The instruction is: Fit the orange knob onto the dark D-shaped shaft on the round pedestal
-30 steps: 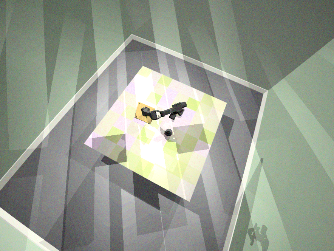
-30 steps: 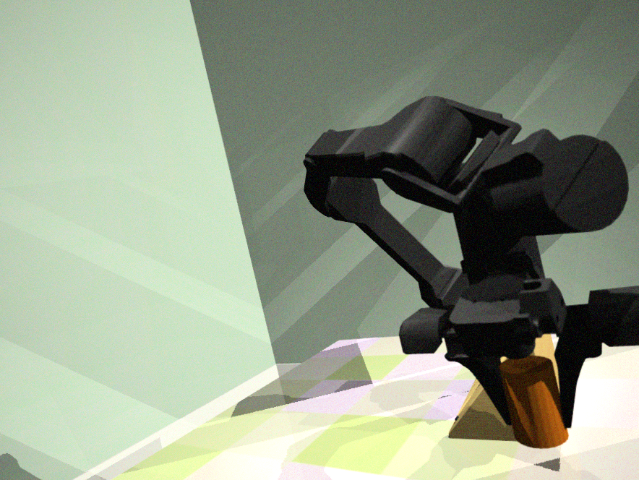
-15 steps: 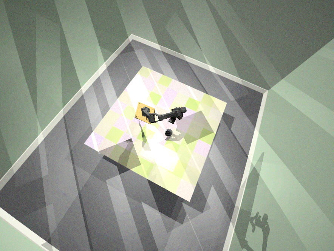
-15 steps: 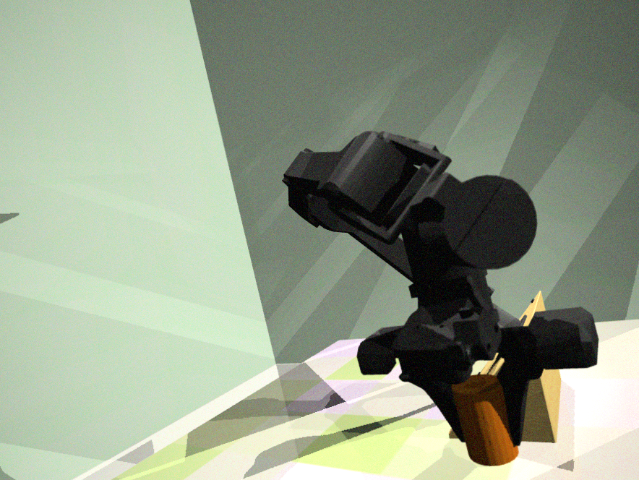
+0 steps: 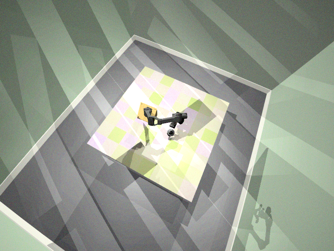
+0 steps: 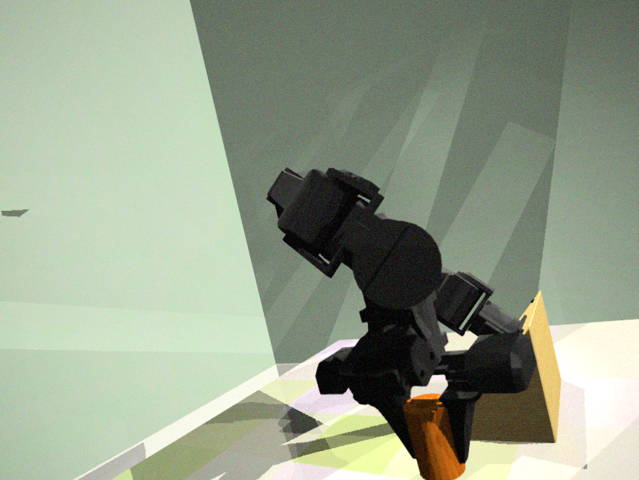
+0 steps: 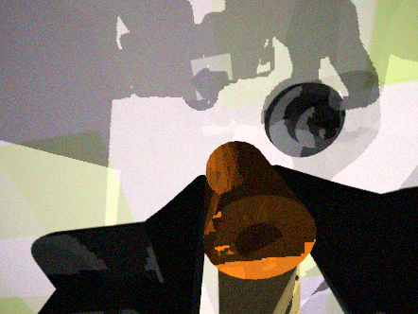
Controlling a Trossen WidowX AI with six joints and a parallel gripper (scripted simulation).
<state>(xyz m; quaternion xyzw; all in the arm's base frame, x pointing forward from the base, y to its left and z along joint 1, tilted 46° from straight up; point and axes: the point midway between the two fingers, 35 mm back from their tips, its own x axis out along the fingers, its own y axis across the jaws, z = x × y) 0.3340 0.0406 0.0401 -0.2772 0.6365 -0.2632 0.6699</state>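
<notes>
My gripper tip is now 9 cm to the left of the dark round pedestal and 9 cm above it. From my gripper tip the other things lie so: orange knob 2 cm above.
</notes>
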